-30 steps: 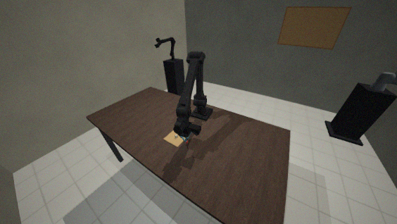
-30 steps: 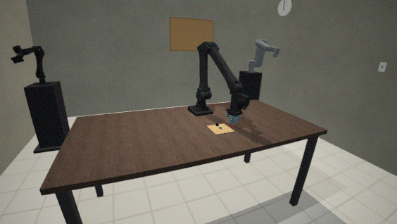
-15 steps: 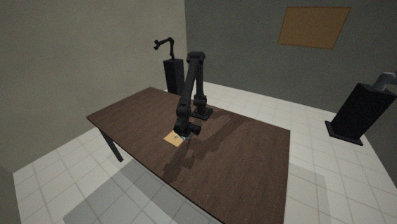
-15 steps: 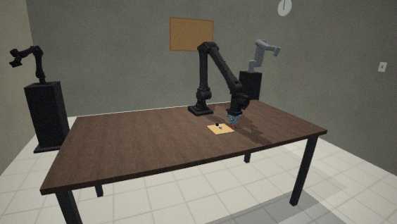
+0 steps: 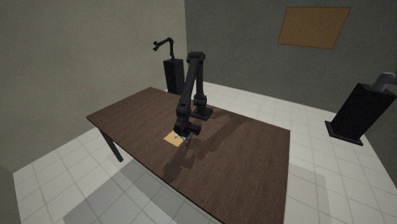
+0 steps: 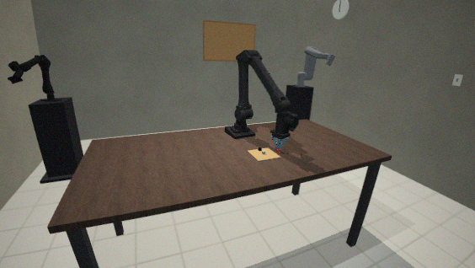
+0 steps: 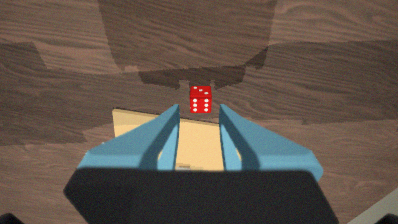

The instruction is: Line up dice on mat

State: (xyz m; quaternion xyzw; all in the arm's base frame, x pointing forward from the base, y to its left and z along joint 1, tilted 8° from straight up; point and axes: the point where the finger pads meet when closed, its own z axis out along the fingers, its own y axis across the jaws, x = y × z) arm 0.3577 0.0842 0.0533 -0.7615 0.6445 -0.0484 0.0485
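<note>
Right now the red die is 20 mm below my hand. Round my hand: white die 100 mm to the right, 20 mm below; then black die 100 mm to the right, 50 mm behind, 20 mm below; then tan mat 100 mm to the right, 30 mm below.
</note>
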